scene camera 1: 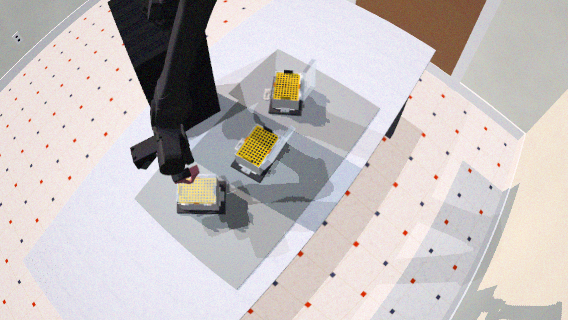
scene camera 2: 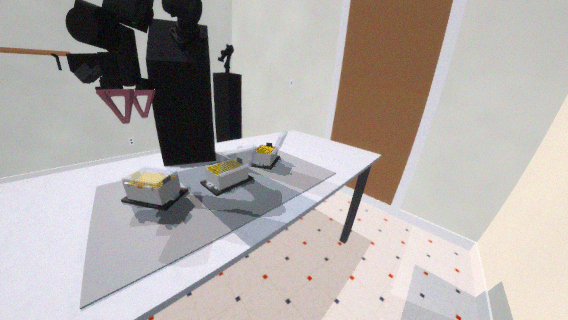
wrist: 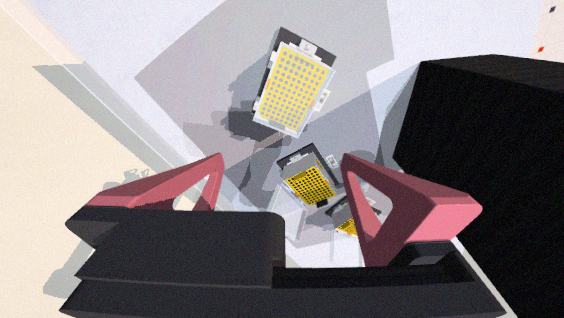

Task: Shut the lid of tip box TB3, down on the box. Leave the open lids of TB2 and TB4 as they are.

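Where they show: gripper, fingertip midpoint: (scene camera 1: 185,166) (scene camera 2: 136,120) (wrist: 282,159); arm's base, origin of the base link: (scene camera 2: 188,36).
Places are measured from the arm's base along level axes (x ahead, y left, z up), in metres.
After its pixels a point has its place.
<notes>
Box TB3 (scene camera 1: 197,192) @[x 0.176, y -0.315, z -0.437 m] (scene camera 2: 151,191) @[x 0.214, y -0.332, z -0.464 m] (wrist: 295,90) @[x 0.153, y -0.307, z -0.436 m] is the nearest tip box in scene camera 2. Its clear lid lies flat over the yellow rack, which looks pale through it. TB2 (scene camera 1: 257,146) @[x 0.289, y -0.117, z -0.457 m] (scene camera 2: 227,175) (wrist: 310,186) @[x 0.287, y -0.120, z -0.456 m] stands in the middle with its clear lid (scene camera 1: 283,145) @[x 0.373, y -0.136, z -0.372 m] (wrist: 290,212) @[x 0.360, y -0.116, z -0.421 m] raised. TB4 (scene camera 1: 286,89) @[x 0.308, y 0.108, z -0.456 m] (scene camera 2: 265,156) (wrist: 347,227) @[x 0.329, y 0.100, z -0.457 m] is farthest, its clear lid (scene camera 1: 310,79) @[x 0.384, y 0.105, z -0.368 m] (scene camera 2: 283,140) @[x 0.383, y 0.143, z -0.404 m] upright. My gripper (scene camera 1: 189,175) @[x 0.173, y -0.309, z -0.282 m] (scene camera 2: 135,119) @[x 0.173, y -0.309, z -0.282 m] (wrist: 282,159) @[x 0.173, y -0.309, z -0.282 m] is open and empty, high above the table and apart from all the boxes. In scene camera 1 the arm hides part of it.
The boxes stand on dark bases on grey mats (scene camera 1: 235,272) @[x 0.340, y -0.493, z -0.513 m] (scene camera 2: 97,280) @[x 0.330, y -0.510, z -0.513 m] on the white table (scene camera 1: 90,250) @[x -0.166, y -0.635, z -0.517 m] (scene camera 2: 30,240) @[x 0.090, y -0.565, z -0.517 m]. A large black pedestal (scene camera 2: 182,110) @[x 0.039, y -0.083, z -0.287 m] (wrist: 485,165) @[x 0.033, y -0.090, z -0.335 m] stands behind the boxes. A second, smaller black pedestal (scene camera 2: 228,107) is farther back.
</notes>
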